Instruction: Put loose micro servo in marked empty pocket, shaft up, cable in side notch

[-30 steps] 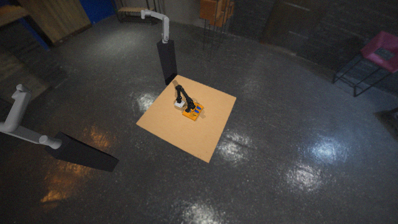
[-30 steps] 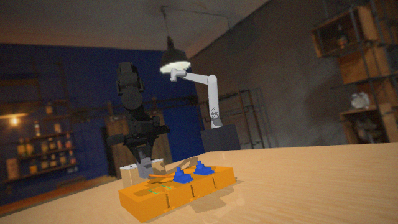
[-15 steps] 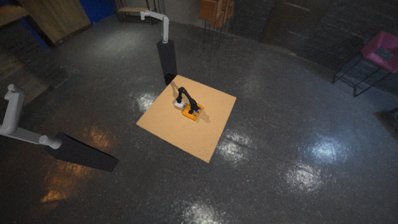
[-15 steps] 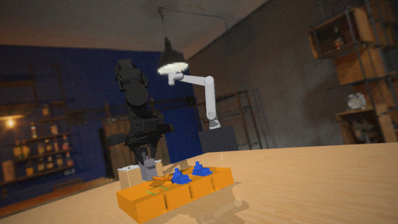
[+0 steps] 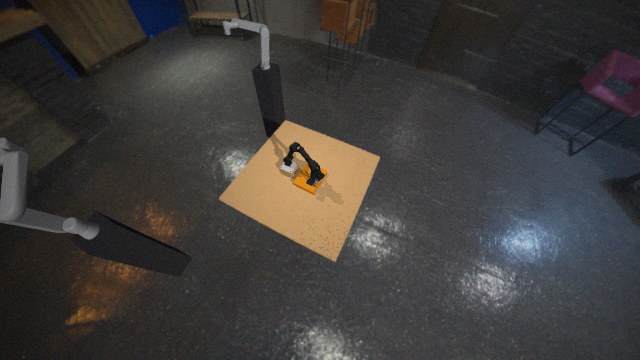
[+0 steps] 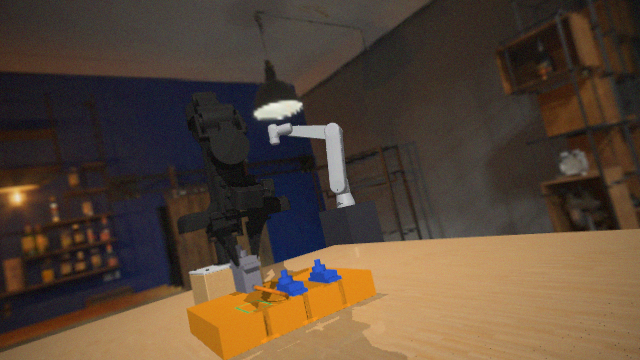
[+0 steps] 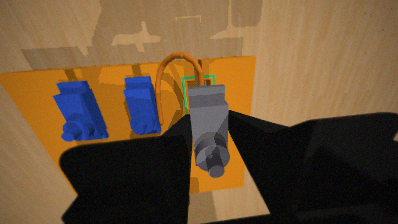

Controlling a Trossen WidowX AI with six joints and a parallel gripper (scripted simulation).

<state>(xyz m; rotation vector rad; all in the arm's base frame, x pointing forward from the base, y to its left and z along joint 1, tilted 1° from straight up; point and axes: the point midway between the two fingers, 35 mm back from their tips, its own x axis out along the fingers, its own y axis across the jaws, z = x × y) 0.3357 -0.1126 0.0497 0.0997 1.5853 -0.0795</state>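
Now: gripper tip 110 mm past the orange deck, 100 mm above it and 90 mm to the right of it.
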